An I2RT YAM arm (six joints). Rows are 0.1 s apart.
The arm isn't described. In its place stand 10 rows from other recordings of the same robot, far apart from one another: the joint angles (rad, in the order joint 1, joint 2, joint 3, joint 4, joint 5, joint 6), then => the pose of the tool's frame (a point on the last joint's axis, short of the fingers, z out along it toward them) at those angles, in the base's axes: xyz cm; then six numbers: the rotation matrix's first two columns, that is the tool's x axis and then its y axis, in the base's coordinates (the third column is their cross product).
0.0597, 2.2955, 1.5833, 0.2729, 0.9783, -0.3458 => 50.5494 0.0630 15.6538 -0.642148 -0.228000 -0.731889 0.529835 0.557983 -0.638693
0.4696, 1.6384, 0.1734, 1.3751, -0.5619, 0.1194 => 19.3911 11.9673 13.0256 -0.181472 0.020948 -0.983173 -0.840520 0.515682 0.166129
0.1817, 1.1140, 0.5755, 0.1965, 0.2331, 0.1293 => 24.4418 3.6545 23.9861 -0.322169 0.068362 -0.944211 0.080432 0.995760 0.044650
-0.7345, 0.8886, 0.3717, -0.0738, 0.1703, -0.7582 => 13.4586 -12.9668 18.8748 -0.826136 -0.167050 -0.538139 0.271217 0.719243 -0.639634
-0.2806, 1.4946, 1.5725, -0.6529, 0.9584, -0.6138 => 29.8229 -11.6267 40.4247 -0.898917 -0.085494 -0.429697 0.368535 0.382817 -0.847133
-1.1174, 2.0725, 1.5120, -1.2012, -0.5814, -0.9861 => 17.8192 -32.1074 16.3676 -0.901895 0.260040 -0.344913 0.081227 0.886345 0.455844
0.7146, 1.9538, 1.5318, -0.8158, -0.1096, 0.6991 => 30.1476 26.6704 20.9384 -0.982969 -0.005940 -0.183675 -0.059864 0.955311 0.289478
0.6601, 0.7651, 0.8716, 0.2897, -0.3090, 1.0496 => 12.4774 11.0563 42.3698 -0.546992 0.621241 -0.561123 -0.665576 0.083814 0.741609
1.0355, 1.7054, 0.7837, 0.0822, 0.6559, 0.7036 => 18.1691 26.3803 14.0130 -0.596091 0.000024 -0.802917 -0.115711 0.989559 0.085934
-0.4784, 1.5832, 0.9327, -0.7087, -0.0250, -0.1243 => 24.6837 -12.7002 16.9716 -0.917717 0.336293 -0.211431 0.344434 0.938809 -0.001787
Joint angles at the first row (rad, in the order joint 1, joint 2, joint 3, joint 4, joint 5, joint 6):
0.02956, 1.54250, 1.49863, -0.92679, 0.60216, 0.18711
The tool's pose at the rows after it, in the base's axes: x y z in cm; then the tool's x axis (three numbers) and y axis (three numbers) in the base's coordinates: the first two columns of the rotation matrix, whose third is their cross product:
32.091 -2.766 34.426 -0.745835 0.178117 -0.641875 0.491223 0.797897 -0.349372
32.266 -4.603 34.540 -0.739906 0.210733 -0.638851 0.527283 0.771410 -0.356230
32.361 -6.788 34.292 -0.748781 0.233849 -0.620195 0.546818 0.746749 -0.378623
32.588 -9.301 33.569 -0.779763 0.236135 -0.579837 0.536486 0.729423 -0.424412
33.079 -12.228 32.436 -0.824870 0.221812 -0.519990 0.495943 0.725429 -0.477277
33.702 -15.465 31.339 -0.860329 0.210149 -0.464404 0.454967 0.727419 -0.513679
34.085 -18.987 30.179 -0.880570 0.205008 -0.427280 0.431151 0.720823 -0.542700
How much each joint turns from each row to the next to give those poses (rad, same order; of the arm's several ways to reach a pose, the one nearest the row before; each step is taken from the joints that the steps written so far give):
-0.05304, 0.01565, 0.02824, -0.01640, -0.00154, 0.00876
-0.05645, 0.01487, 0.01905, -0.00265, 0.00001, -0.01182
-0.06635, 0.01830, 0.01030, 0.00149, -0.00457, -0.03583
-0.07327, 0.03052, 0.00571, 0.01262, -0.00611, -0.07518
-0.07973, 0.04996, 0.01223, 0.02591, -0.01641, -0.11025
-0.08086, 0.06601, 0.03393, 0.02826, -0.02517, -0.10871
-0.08201, 0.06638, 0.03205, 0.04843, -0.01907, -0.09879

